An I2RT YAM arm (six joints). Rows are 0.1 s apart.
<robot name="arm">
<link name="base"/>
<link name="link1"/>
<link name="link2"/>
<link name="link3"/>
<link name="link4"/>
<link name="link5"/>
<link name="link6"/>
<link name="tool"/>
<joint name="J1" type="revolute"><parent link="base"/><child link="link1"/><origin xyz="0 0 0.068"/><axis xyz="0 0 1"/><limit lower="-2.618" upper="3.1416"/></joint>
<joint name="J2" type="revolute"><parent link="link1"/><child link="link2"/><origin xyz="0.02 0.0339 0.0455" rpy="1.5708 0 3.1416"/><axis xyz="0 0 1"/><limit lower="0" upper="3.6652"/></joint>
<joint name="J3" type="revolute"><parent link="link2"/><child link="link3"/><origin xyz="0.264 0 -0.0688" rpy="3.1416 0 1.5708"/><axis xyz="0 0 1"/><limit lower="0" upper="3.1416"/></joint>
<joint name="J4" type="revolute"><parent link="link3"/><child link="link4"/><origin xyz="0.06 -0.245 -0.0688" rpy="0 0 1.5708"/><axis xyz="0 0 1"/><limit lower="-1.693" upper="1.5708"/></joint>
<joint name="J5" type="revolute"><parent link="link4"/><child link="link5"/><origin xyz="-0.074 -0.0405 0.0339" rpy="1.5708 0 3.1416"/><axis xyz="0 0 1"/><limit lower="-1.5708" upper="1.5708"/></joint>
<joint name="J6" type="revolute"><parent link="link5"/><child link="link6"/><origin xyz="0.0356 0 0.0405" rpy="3.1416 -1.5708 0"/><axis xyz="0 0 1"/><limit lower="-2.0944" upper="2.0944"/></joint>
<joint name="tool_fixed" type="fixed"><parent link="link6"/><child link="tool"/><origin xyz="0 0 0"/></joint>
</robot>
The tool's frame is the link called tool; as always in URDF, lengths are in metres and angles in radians.
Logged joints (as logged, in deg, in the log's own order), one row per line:
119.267 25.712 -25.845 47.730 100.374 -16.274
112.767 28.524 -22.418 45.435 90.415 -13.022
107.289 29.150 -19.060 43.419 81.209 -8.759
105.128 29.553 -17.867 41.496 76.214 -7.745
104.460 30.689 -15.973 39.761 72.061 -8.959
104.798 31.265 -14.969 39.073 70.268 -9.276
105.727 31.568 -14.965 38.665 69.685 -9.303
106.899 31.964 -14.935 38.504 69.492 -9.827
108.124 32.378 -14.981 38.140 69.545 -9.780
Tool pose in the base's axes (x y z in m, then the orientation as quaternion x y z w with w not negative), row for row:
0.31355 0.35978 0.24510 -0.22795 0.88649 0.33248 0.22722
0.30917 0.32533 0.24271 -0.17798 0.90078 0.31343 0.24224
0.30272 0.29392 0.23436 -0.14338 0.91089 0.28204 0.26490
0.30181 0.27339 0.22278 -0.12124 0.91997 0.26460 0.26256
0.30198 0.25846 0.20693 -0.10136 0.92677 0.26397 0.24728
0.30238 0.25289 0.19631 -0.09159 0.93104 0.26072 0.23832
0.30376 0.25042 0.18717 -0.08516 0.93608 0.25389 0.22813
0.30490 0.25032 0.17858 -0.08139 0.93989 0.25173 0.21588
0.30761 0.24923 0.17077 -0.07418 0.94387 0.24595 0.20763
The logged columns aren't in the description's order. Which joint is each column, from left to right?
Columns, left to right: J2, J6, J4, J1, J3, J5.
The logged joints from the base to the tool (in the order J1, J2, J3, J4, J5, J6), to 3 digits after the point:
47.730 119.267 100.374 -25.845 -16.274 25.712
45.435 112.767 90.415 -22.418 -13.022 28.524
43.419 107.289 81.209 -19.060 -8.759 29.150
41.496 105.128 76.214 -17.867 -7.745 29.553
39.761 104.460 72.061 -15.973 -8.959 30.689
39.073 104.798 70.268 -14.969 -9.276 31.265
38.665 105.727 69.685 -14.965 -9.303 31.568
38.504 106.899 69.492 -14.935 -9.827 31.964
38.140 108.124 69.545 -14.981 -9.780 32.378

